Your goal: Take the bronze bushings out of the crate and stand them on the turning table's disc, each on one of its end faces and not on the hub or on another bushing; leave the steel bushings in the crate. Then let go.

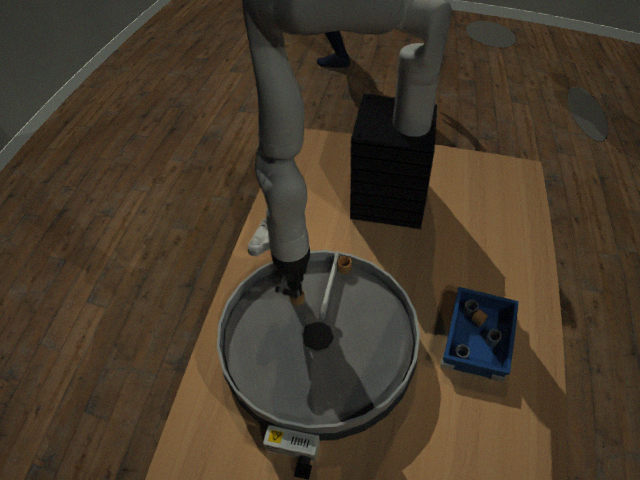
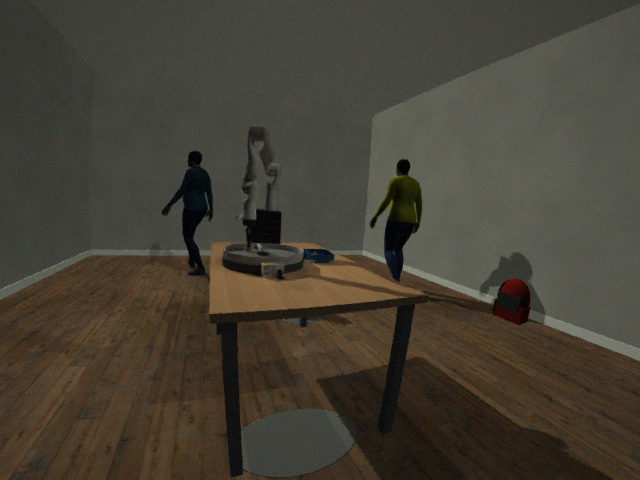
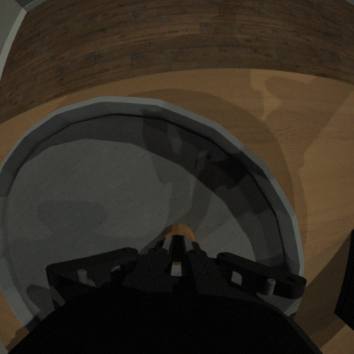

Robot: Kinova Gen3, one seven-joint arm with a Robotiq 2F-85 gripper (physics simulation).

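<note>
My gripper is nearly closed on a bronze bushing, low over the back left of the turning table's grey disc. Whether this bushing touches the disc is hard to tell. A second bronze bushing stands bore up near the disc's back edge, right beside the white bar. A third bronze bushing lies tilted in the blue crate. Steel bushings are in the crate too. The fingers partly hide the held bushing.
The white bar runs from the table's raised rim towards the dark hub. A labelled box sits at the front. A black pedestal stands behind. Two people are beyond the wooden table.
</note>
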